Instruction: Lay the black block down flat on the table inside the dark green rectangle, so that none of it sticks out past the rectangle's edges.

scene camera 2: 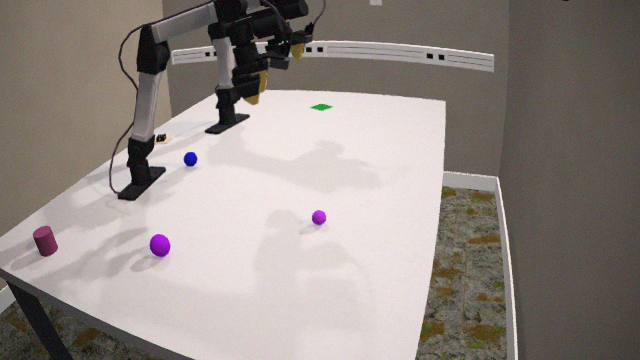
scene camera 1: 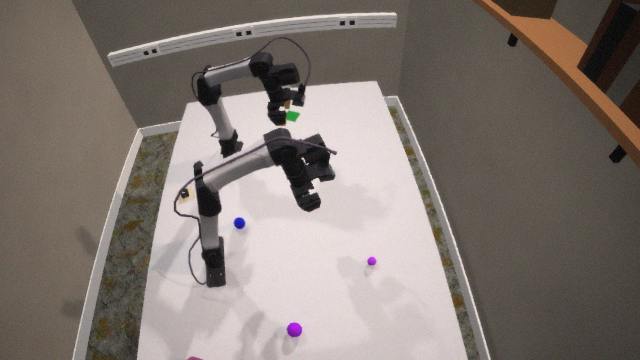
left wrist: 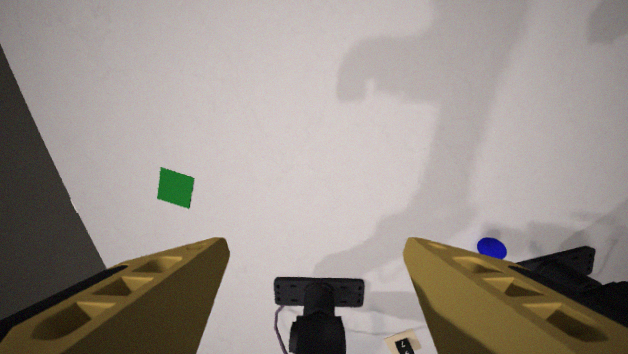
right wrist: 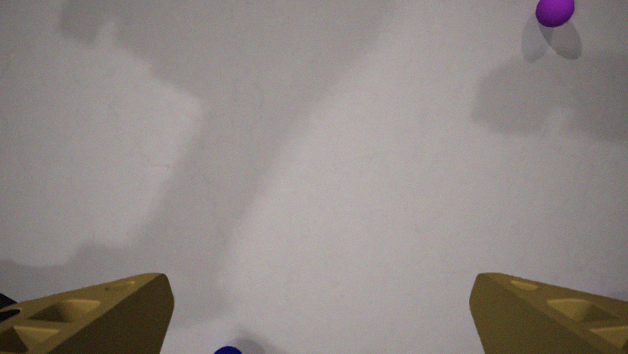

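Seen in the pictures: left gripper, fingertip midpoint: [scene camera 2: 290, 63] [scene camera 1: 286, 116] [left wrist: 316, 246]; right gripper, fingertip midpoint: [scene camera 2: 258, 98] [scene camera 1: 307, 194] [right wrist: 321, 290]; left arm's base at its link origin: [scene camera 2: 228, 124] [left wrist: 318, 290]; right arm's base at its link origin: [scene camera 2: 142, 183] [scene camera 1: 215, 261] [left wrist: 543, 268].
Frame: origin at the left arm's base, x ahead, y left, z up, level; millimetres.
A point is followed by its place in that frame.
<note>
The black block [scene camera 1: 184, 193] {x -158, y -220, z 19 mm} [scene camera 2: 161, 137] {x -149, y -223, z 17 mm} [left wrist: 404, 346] {x -148, y -208, z 17 mm} with white marks sits on a beige square [scene camera 1: 186, 200] {x -148, y -242, z 0 mm} [left wrist: 395, 339] {x -148, y -193, z 1 mm} by the table's left edge in scene camera 1; the left wrist view cuts it off. The dark green rectangle [scene camera 1: 293, 116] {x 249, y 287, z 1 mm} [scene camera 2: 321, 107] {x 241, y 286, z 1 mm} [left wrist: 175, 188] {x 238, y 290, z 1 mm} lies bare on the table's far part. My left gripper [scene camera 1: 286, 113] {x 283, y 6, z 241 mm} [left wrist: 316, 246] {x 283, y 6, z 241 mm} is open and empty, high above the table, apart from the block. My right gripper [scene camera 1: 320, 190] [right wrist: 321, 290] {x 402, y -338, z 224 mm} is open wide and empty, also high above the table. The grippers overlap in scene camera 2.
A blue ball [scene camera 1: 239, 223] {x 134, y -352, z 38 mm} [scene camera 2: 190, 159] {x 142, y -355, z 29 mm} [left wrist: 492, 248] {x 137, y -328, z 35 mm} [right wrist: 228, 350] {x 148, y -335, z 19 mm} lies between the block and the right arm's base. A larger purple ball [scene camera 1: 294, 329] {x 386, y -725, z 47 mm} [scene camera 2: 160, 245] {x 400, y -732, z 36 mm}, a smaller one [scene camera 1: 372, 261] {x 621, y -468, z 28 mm} [scene camera 2: 319, 217] {x 627, y -472, z 23 mm} and a maroon cylinder [scene camera 2: 46, 241] {x 110, y -895, z 38 mm} stand on the table's nearer part.
</note>
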